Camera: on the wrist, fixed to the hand. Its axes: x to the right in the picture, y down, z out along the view.
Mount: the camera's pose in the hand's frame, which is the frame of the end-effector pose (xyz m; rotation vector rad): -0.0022 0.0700 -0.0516 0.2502 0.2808 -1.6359
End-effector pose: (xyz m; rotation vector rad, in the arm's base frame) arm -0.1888 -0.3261 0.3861 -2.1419 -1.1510 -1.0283
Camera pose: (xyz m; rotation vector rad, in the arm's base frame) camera -0.1498 -0.4001 0.4099 -0.4441 -2.6578 -1.4874
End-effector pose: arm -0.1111 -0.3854 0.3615 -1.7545 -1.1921 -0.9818
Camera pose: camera -0.0537 -0.4505 0.3674 -0.0864 -2.3682 -1.6868
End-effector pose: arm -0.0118 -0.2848 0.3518 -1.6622 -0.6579 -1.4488
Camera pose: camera 0.0166 -0.3649 0.3333 0.4122 2.0412 2.2479
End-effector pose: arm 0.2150 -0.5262 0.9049 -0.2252 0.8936 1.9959
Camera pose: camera 0.1508 -0.5849 0.9039 -0.7861 0.6770 0.3348
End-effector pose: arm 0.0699 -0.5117 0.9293 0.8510 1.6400 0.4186
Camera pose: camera 0.0421 -0.4574 0.9914 -0.5678 2.0984 -0.8537
